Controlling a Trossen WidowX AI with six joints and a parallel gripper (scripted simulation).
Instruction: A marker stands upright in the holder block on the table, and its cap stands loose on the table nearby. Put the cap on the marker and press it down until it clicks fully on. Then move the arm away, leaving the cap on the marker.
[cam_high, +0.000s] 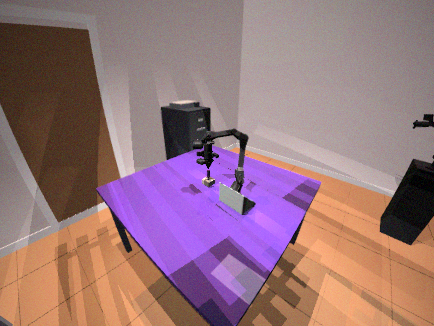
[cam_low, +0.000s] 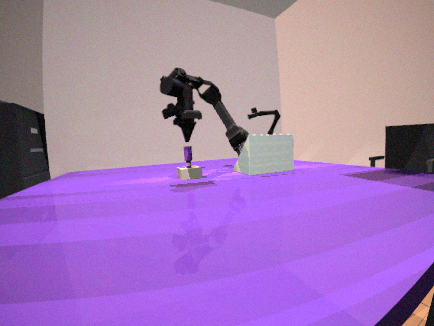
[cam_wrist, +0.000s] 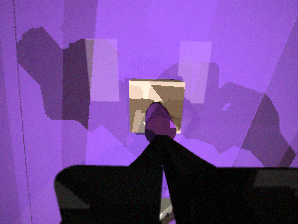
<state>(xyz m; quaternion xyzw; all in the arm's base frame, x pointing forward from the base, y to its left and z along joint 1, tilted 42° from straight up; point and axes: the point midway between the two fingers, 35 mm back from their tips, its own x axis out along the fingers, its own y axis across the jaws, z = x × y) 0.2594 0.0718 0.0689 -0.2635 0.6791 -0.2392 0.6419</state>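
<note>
Now: the purple cap 4 cm below my gripper tip. Also, from my gripper tip: tan holder block: 11 cm below.
</note>
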